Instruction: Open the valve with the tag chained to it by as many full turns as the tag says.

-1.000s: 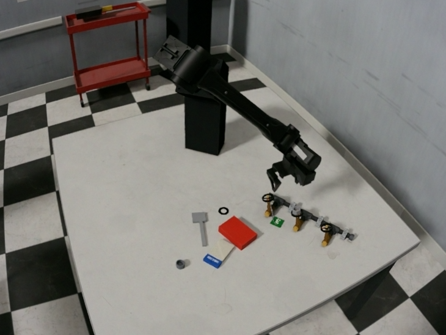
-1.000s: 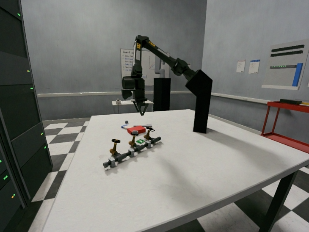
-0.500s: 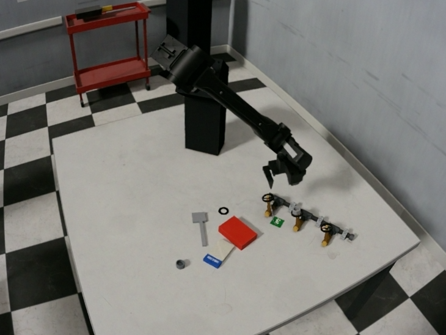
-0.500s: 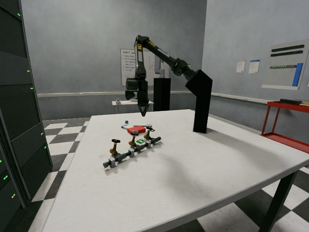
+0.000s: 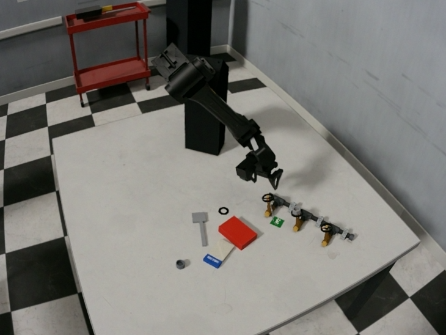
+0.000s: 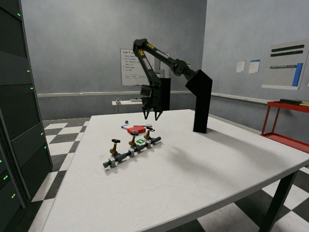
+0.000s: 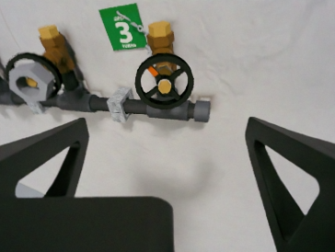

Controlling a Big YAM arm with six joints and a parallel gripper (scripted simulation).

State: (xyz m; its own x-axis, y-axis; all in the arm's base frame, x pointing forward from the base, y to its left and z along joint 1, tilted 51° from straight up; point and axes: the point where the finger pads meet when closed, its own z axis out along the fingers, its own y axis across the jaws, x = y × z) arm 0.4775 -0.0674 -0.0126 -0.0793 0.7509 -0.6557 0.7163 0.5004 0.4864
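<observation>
My hand is 90 mm short of the green tag, 10 mm to the left of it and 140 mm above it. Also, from my hand: grey t-shaped tool 110 mm behind, 230 mm to the right, 140 mm below; card 30 mm ahead, 270 mm to the right, 140 mm below; red box 20 mm ahead, 160 mm to the right, 130 mm below.
</observation>
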